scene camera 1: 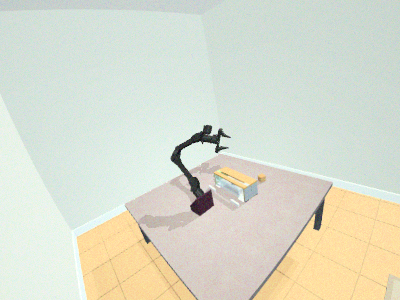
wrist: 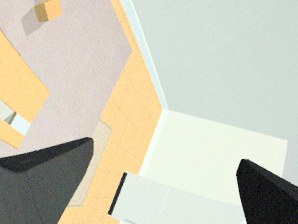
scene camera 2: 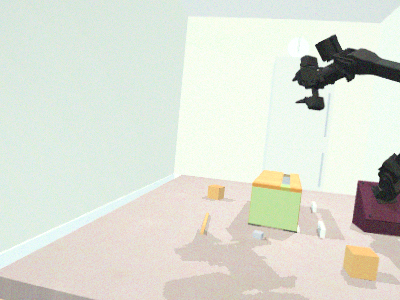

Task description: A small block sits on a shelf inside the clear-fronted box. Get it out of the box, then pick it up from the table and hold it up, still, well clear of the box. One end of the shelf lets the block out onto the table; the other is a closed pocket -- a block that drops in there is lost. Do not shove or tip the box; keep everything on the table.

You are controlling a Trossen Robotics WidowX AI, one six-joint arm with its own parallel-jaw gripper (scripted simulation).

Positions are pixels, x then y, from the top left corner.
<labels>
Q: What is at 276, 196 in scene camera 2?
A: A box.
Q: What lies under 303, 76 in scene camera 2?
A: The gripper.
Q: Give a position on a box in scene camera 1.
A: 244, 187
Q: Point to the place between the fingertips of the gripper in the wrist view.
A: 167, 158
</labels>
